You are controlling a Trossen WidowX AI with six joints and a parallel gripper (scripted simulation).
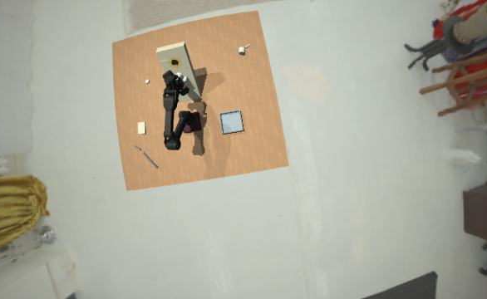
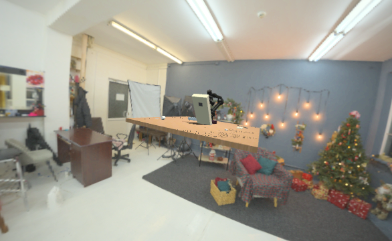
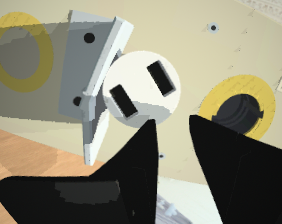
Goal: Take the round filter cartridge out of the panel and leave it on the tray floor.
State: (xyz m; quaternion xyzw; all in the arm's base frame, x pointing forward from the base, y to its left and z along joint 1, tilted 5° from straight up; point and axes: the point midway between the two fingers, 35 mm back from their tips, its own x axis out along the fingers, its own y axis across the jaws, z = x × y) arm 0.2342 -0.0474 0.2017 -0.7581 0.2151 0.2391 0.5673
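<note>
Now: gripper tip 10 mm short of the round filter cartridge, 10 mm to the right of it and 30 mm above it. The rest, counted from my gripper tip: cream block (180 mm behind, 440 mm to the left, 230 mm below); then service panel (50 mm ahead, 10 mm to the right, 50 mm below); then pale blue tray (360 mm behind, 240 mm to the right, 230 mm below).
</note>
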